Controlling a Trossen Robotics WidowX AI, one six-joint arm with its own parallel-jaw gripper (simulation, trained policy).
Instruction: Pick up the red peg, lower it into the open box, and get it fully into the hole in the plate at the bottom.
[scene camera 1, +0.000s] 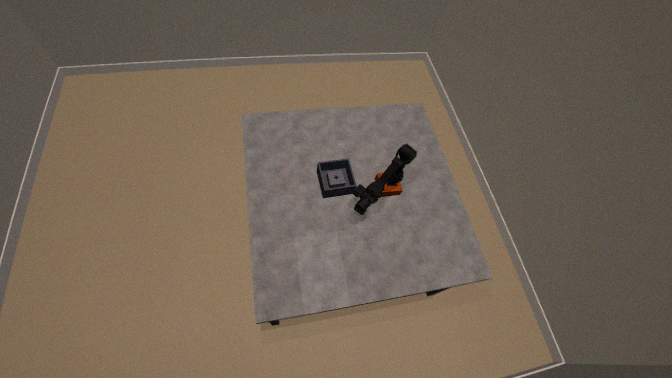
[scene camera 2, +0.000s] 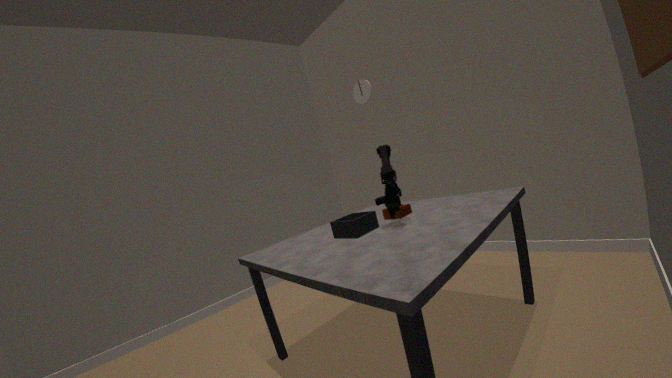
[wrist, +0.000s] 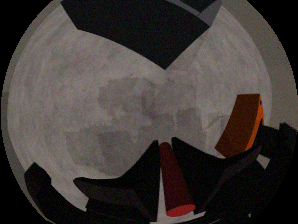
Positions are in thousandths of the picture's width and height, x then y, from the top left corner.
Scene:
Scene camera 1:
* dark box: 511, 435
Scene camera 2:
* dark box: 529, 597
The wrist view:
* my gripper: 555, 636

